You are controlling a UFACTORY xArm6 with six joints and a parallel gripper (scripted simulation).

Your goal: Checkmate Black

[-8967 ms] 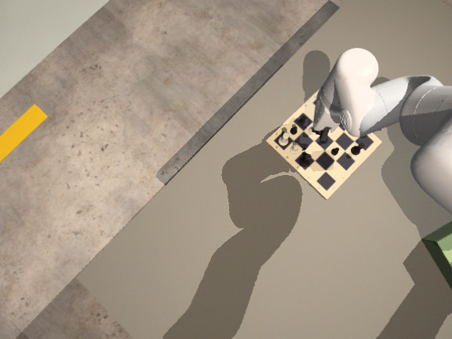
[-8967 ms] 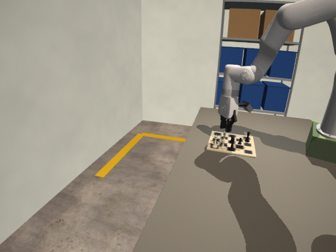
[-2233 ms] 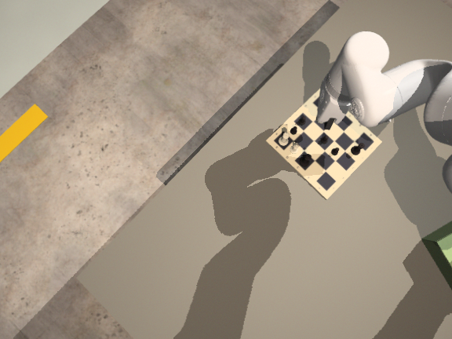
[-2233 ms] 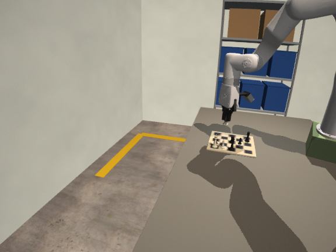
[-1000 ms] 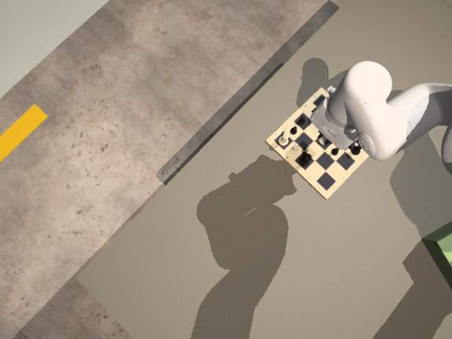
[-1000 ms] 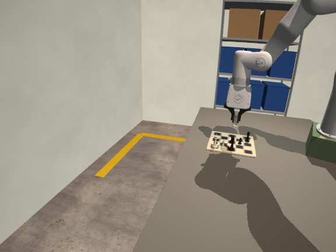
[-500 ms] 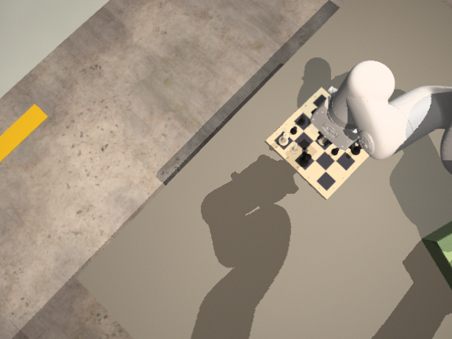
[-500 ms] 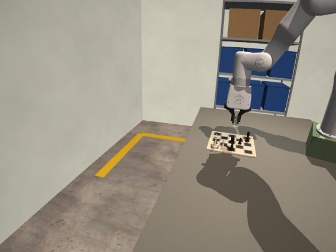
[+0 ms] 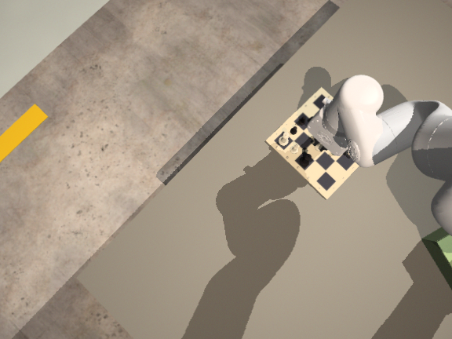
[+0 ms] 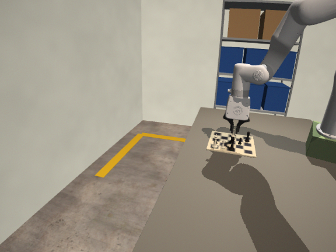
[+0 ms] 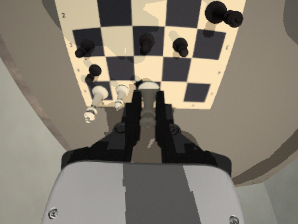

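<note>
Right now my hand is 90 mm above the chessboard and 40 mm to the left of it.
</note>
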